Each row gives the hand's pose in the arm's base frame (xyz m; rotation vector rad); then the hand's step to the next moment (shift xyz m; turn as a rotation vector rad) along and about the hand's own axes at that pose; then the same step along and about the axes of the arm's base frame.
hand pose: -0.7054 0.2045 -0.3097 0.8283 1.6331 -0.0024
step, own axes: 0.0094 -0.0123 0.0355 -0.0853 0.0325 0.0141
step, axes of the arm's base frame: 0.0243 -0.0199 -0.0226 0.0287 -0.0252 0.0841
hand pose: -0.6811 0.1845 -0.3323 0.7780 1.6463 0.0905
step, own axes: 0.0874 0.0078 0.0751 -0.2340 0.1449 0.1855
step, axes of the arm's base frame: 0.0691 0.0255 -0.0890 0.2351 -0.0787 0.2207
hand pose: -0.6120 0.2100 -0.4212 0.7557 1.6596 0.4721
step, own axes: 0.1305 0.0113 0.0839 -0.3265 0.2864 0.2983
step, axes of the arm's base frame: 0.0712 0.0916 -0.1036 0.3851 -0.0539 0.3555
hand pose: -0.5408 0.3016 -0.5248 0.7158 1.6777 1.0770
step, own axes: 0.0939 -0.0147 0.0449 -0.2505 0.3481 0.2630
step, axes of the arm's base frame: 0.0099 0.0871 -0.0579 0.3240 0.0253 0.3840
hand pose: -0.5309 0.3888 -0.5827 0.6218 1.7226 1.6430
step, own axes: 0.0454 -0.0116 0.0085 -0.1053 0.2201 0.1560
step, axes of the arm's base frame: -0.0226 0.0380 -0.0178 0.1620 0.0481 0.2351
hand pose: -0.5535 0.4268 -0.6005 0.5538 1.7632 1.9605
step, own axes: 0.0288 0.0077 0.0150 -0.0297 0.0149 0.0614
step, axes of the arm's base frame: -0.0156 0.0280 0.0093 0.0584 0.0319 0.0212
